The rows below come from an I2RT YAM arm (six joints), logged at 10 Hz.
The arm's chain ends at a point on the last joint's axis. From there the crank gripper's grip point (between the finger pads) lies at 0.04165 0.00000 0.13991 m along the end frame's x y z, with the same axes.
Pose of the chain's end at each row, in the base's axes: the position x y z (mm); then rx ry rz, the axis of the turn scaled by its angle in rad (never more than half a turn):
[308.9 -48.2 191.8 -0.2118 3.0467 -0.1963]
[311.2 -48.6 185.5 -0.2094 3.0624 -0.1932]
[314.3 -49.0 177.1 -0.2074 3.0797 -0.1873]
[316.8 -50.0 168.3 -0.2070 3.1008 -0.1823]
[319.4 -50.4 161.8 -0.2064 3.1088 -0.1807]
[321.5 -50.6 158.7 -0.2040 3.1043 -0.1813]
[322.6 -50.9 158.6 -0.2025 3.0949 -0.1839]
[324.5 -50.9 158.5 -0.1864 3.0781 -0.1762]
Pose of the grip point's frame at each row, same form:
[280.3 -71.2 50.5 -0.2118 3.0467 -0.1963]
[280.4 -71.3 44.6 -0.2094 3.0624 -0.1932]
[281.1 -71.1 36.7 -0.2074 3.0797 -0.1873]
[280.6 -71.6 28.5 -0.2070 3.1008 -0.1823]
[282.1 -71.9 22.3 -0.2064 3.1088 -0.1807]
[284.8 -72.1 19.0 -0.2040 3.1043 -0.1813]
[287.2 -72.6 18.6 -0.2025 3.0949 -0.1839]
[291.5 -71.5 17.8 -0.1864 3.0781 -0.1762]

